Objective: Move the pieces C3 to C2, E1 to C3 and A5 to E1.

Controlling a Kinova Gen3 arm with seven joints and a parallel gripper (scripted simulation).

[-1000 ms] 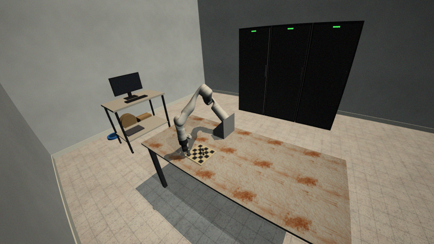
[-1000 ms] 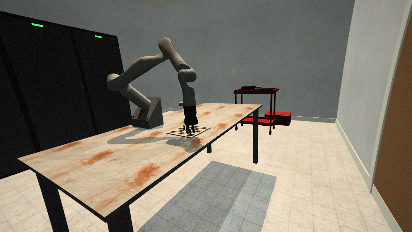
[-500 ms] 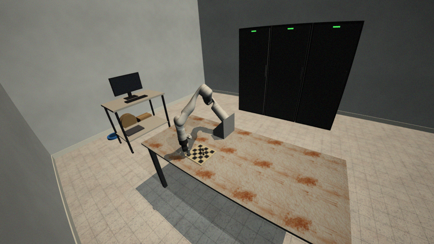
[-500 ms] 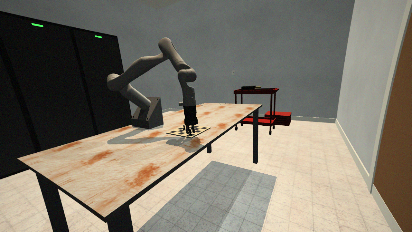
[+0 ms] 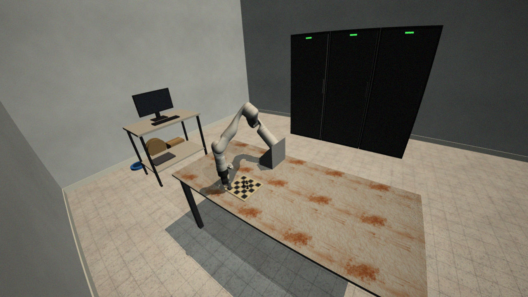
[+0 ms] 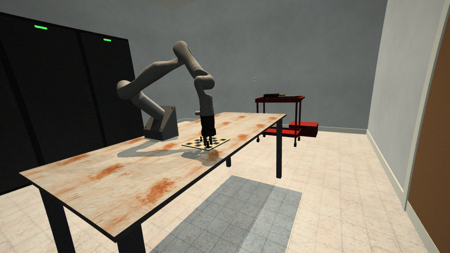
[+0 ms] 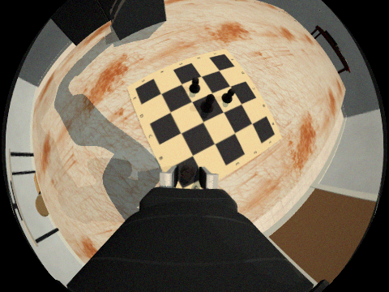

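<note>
Right now my hand is 1 cm above the black piece. Also, from my hand: chessboard: 7 cm behind, 8 cm to the left, 3 cm below.
</note>
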